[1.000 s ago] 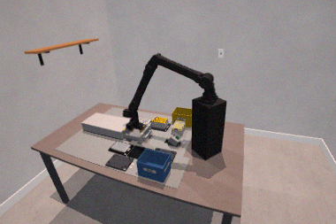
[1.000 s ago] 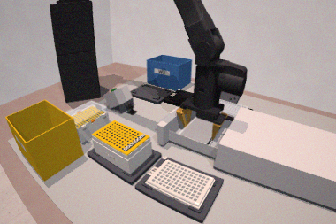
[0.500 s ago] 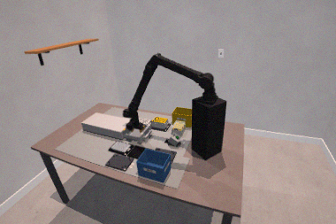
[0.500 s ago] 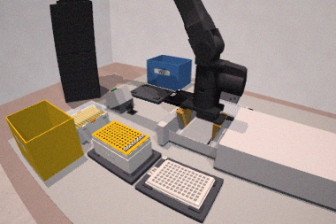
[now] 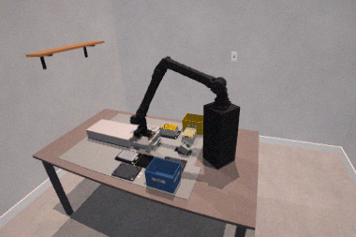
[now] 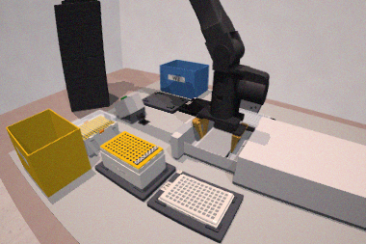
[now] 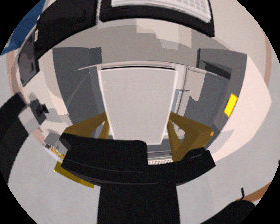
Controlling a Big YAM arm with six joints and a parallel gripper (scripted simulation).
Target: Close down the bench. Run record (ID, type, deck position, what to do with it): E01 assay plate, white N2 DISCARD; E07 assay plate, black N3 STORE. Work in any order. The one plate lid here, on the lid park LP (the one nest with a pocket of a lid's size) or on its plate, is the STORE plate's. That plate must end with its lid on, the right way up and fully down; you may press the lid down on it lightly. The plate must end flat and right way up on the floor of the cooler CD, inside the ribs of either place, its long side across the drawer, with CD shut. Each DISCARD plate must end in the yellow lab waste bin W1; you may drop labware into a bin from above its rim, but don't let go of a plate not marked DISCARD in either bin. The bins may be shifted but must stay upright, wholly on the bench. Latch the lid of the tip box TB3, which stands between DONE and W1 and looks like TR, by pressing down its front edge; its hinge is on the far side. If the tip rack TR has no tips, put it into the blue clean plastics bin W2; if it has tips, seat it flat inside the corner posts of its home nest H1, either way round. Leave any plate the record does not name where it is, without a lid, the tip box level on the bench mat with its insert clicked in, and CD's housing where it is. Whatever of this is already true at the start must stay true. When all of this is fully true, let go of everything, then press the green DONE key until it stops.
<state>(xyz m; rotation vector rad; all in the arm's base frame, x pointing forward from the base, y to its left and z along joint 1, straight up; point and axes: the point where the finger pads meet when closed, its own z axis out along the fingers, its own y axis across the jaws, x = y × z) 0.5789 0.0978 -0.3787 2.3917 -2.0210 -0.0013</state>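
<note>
Right now my hand is right at the black plate. Round my hand: cooler drawer 30 mm ahead, 10 mm to the left; then plate lid right at my hand; then tip rack TR 100 mm behind, 210 mm to the right, 30 mm above.
</note>
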